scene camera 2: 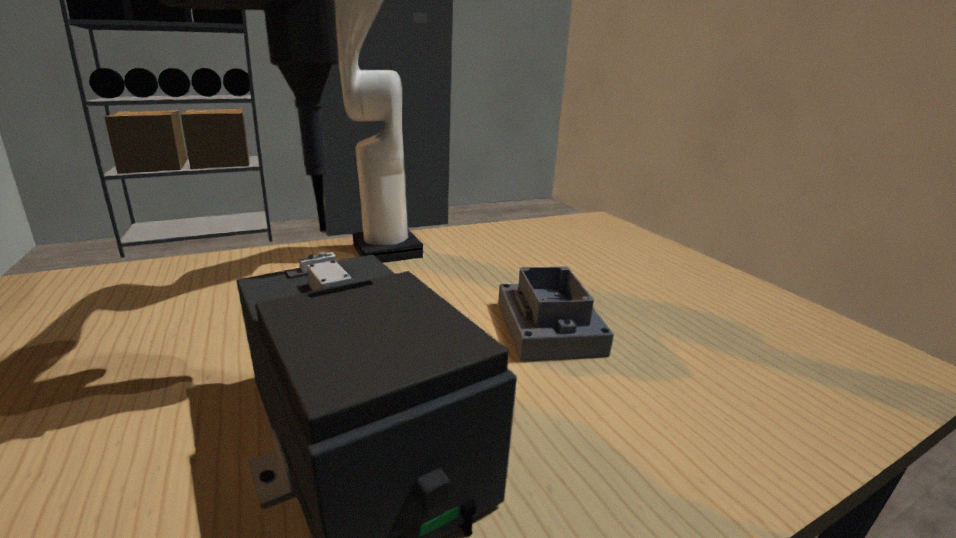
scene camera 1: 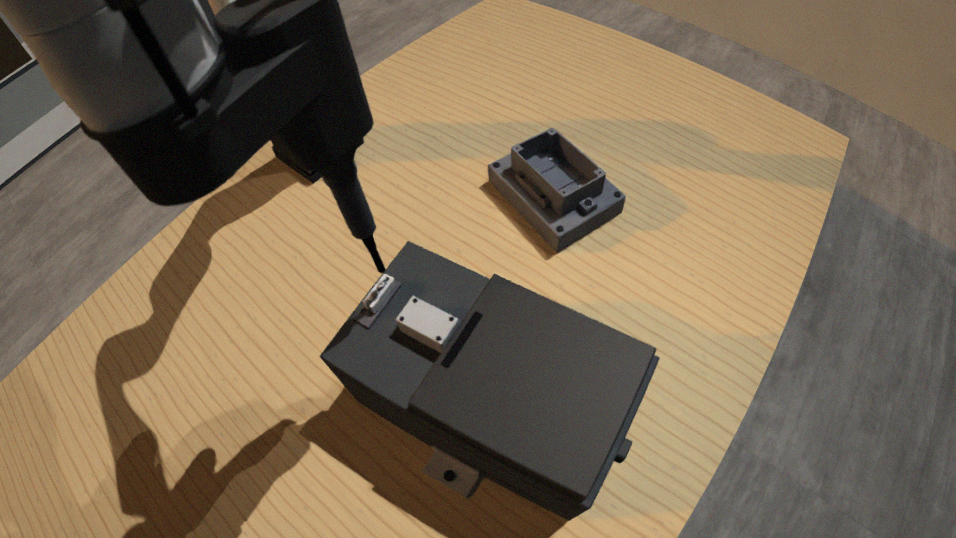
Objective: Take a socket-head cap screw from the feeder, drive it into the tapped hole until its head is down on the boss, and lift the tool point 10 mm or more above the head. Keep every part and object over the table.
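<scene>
The screw feeder (scene camera 1: pixel 534 381) (scene camera 2: pixel 381 347) is a large dark box. A small silver pick-up piece (scene camera 1: pixel 378 294) (scene camera 2: pixel 317 260) sits at its far end, beside a pale block (scene camera 1: pixel 426 321) (scene camera 2: pixel 328 273) with dark holes at its corners. My screwdriver tip (scene camera 1: pixel 381 269) (scene camera 2: pixel 323 229) points down over the silver piece, with a gap below it in scene camera 2. No screw shows on the tip. The grey housing (scene camera 1: pixel 568 230) (scene camera 2: pixel 564 346) stands apart from the feeder. A small lug with a hole (scene camera 1: pixel 587 205) (scene camera 2: pixel 566 325) stands on its base, and no screw head can be made out there.
The feeder has a side tab (scene camera 1: pixel 461 478) (scene camera 2: pixel 270 491) with a hole. The arm's black base (scene camera 2: pixel 387 251) stands at the table's far edge. A shelf rack (scene camera 2: pixel 180 171) with boxes stands beyond the table. The housing's open-topped box rises from its base plate.
</scene>
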